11 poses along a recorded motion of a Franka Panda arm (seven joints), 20 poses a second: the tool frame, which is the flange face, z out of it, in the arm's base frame.
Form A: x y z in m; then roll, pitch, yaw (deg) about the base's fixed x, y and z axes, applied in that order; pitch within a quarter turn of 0, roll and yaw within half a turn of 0.
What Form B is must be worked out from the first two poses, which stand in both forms.
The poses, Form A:
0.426 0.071 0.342 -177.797 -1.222 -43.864
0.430 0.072 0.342 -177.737 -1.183 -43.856
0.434 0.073 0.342 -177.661 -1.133 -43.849
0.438 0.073 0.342 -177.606 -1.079 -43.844
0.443 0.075 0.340 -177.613 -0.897 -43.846
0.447 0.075 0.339 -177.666 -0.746 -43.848
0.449 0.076 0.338 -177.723 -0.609 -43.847
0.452 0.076 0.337 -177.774 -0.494 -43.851
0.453 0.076 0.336 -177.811 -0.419 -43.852
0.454 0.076 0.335 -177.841 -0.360 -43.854
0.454 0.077 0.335 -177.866 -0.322 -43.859
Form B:
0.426 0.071 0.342; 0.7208 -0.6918 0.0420; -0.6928 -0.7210 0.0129; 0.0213 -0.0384 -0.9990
0.430 0.072 0.342; 0.7209 -0.6917 0.0422; -0.6927 -0.7211 0.0142; 0.0206 -0.0395 -0.9990
0.434 0.073 0.342; 0.7210 -0.6916 0.0425; -0.6926 -0.7211 0.0157; 0.0198 -0.0408 -0.9990
0.438 0.073 0.342; 0.7211 -0.6915 0.0425; -0.6926 -0.7211 0.0171; 0.0188 -0.0418 -0.9990
0.443 0.075 0.340; 0.7211 -0.6917 0.0401; -0.6926 -0.7210 0.0192; 0.0157 -0.0416 -0.9990
0.447 0.075 0.339; 0.7211 -0.6918 0.0376; -0.6927 -0.7209 0.0204; 0.0130 -0.0407 -0.9991
0.449 0.076 0.338; 0.7212 -0.6919 0.0352; -0.6927 -0.7209 0.0213; 0.0106 -0.0397 -0.9992
0.452 0.076 0.337; 0.7211 -0.6920 0.0331; -0.6928 -0.7208 0.0220; 0.0086 -0.0388 -0.9992
0.453 0.076 0.336; 0.7211 -0.6921 0.0317; -0.6928 -0.7208 0.0225; 0.0073 -0.0382 -0.9992
0.454 0.076 0.335; 0.7211 -0.6922 0.0306; -0.6928 -0.7208 0.0228; 0.0063 -0.0377 -0.9993
0.454 0.077 0.335; 0.7210 -0.6923 0.0299; -0.6929 -0.7207 0.0230; 0.0056 -0.0372 -0.9993

